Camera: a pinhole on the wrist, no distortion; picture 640 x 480 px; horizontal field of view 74.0 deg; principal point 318.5 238.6 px. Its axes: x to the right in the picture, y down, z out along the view. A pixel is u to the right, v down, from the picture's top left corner.
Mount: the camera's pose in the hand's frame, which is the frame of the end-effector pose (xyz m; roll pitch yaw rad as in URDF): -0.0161 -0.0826 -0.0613 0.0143 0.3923 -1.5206
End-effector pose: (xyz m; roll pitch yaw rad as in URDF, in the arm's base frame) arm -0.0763 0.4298 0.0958 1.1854 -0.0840 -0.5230
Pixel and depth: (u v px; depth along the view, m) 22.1 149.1 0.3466
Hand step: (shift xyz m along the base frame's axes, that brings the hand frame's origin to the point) -0.2563 -0.2250 0.1275
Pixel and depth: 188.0 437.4 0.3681
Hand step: -0.0406 -0.3718 0.0315
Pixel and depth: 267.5 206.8 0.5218
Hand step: -0.2929 -0.4044 -0.0470
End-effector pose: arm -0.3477 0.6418 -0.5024 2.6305 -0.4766 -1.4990
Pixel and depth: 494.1 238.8 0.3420
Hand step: 0.2121 -0.1357 -0.3085
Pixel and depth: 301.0 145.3 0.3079
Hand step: 0.0603 -0.0562 -0.2973
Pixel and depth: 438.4 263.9 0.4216
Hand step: 0.1835 -0.1944 -0.3650
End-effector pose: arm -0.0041 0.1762 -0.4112 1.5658 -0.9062 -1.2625
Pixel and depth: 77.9 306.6 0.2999
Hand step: -0.2547 -0.1281 -0.0027
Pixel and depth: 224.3 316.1 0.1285
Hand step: -0.0398 -0.1029 -0.0590
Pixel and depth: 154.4 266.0 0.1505
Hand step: -0.0769 -0.0898 -0.0593
